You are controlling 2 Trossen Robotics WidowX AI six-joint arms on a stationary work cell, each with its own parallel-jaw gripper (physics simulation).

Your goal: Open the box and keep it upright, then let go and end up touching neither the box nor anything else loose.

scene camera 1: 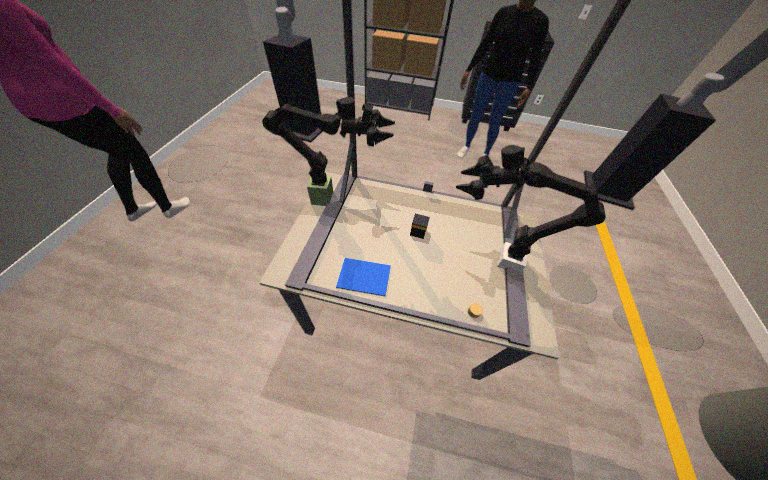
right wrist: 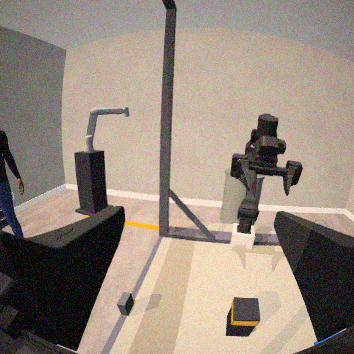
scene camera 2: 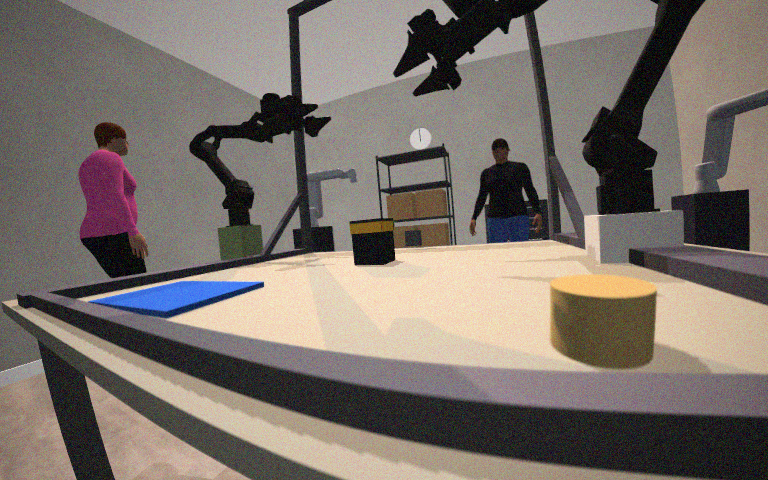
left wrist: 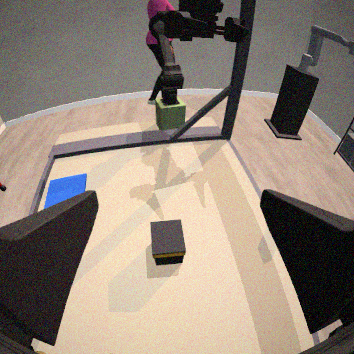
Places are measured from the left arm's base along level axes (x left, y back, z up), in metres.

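Where they show: left gripper, fingertip midpoint: (scene camera 1: 458,179) (right wrist: 268,191) (scene camera 2: 404,86) (left wrist: 181,198); right gripper, fingertip midpoint: (scene camera 1: 394,128) (right wrist: 203,217) (scene camera 2: 324,112) (left wrist: 228,27); left arm's base, origin of the base link: (scene camera 1: 515,253) (right wrist: 243,229) (scene camera 2: 626,213); right arm's base, origin of the base link: (scene camera 1: 319,181) (left wrist: 169,101).
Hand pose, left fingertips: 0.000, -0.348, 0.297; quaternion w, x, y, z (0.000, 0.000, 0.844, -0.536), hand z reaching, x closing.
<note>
Each offset is from my left fingertips to the centre of the thing, as dx, dy, dz. "spot": to the spot under its first point.
A small black box {+0.012, -0.100, -0.284} (scene camera 1: 419,225) (scene camera 2: 373,243) (left wrist: 168,240) (right wrist: 244,316) with a yellow band below its dark top stands upright on the table, towards the back middle in scene camera 1. Its top is on and it looks closed. My left gripper (scene camera 1: 465,178) (scene camera 2: 404,84) (left wrist: 181,198) (right wrist: 268,191) is open and empty, high above the table, to the right of the box in scene camera 1. My right gripper (scene camera 1: 391,128) (scene camera 2: 323,112) (right wrist: 203,217) is open and empty, high above the table's back left part. Neither touches the box.
A flat blue square {spot: +0.349, -0.237, -0.356} (scene camera 1: 364,276) (scene camera 2: 186,296) (left wrist: 67,190) lies at the table's front left. A yellow cylinder {+0.315, +0.236, -0.347} (scene camera 1: 475,310) (scene camera 2: 603,320) stands at the front right. A small dark block {-0.301, -0.145, -0.333} (scene camera 1: 428,186) (right wrist: 126,303) is at the back edge. Dark frame posts (scene camera 1: 349,67) (right wrist: 167,125) rise at the back corners.
</note>
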